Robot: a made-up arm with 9 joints.
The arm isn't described. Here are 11 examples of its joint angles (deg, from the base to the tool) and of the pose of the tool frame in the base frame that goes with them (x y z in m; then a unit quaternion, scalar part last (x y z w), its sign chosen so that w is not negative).
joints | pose
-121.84 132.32 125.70 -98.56 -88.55 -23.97 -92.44 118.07 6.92 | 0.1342 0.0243 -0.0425 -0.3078 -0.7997 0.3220 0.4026
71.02 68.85 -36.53 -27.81 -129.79 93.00 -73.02 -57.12 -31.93 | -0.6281 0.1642 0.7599 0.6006 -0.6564 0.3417 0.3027
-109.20 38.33 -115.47 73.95 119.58 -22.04 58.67 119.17 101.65 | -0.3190 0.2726 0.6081 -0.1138 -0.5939 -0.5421 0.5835
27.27 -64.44 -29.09 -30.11 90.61 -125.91 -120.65 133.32 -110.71 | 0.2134 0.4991 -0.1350 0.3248 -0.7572 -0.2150 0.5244
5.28 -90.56 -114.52 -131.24 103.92 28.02 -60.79 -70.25 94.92 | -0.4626 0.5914 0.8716 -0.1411 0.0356 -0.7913 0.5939
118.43 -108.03 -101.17 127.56 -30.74 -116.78 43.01 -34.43 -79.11 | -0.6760 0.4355 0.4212 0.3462 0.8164 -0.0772 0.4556
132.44 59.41 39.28 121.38 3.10 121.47 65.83 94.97 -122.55 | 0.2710 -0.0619 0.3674 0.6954 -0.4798 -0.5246 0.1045
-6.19 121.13 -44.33 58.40 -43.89 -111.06 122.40 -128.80 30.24 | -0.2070 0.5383 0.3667 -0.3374 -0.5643 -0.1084 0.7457
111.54 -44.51 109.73 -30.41 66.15 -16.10 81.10 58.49 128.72 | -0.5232 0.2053 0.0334 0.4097 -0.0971 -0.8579 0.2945
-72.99 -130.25 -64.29 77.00 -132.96 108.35 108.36 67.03 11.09 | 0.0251 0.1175 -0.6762 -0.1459 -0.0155 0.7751 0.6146
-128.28 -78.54 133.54 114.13 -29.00 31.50 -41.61 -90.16 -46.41 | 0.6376 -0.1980 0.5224 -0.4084 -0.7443 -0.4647 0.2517
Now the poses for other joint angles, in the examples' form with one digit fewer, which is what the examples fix.
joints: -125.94 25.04 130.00 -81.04 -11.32 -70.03 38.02 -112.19 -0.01
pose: -0.362 -0.674 0.083 0.594 -0.516 0.589 0.183
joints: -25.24 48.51 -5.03 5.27 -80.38 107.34 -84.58 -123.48 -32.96
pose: -0.551 0.093 0.401 -0.228 0.636 0.684 0.275
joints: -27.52 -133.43 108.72 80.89 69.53 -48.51 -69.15 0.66 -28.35
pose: 0.148 -0.564 0.321 -0.708 0.388 -0.529 0.263
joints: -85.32 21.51 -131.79 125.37 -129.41 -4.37 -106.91 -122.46 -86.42
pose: -0.085 -0.449 0.116 -0.849 -0.170 -0.387 0.318
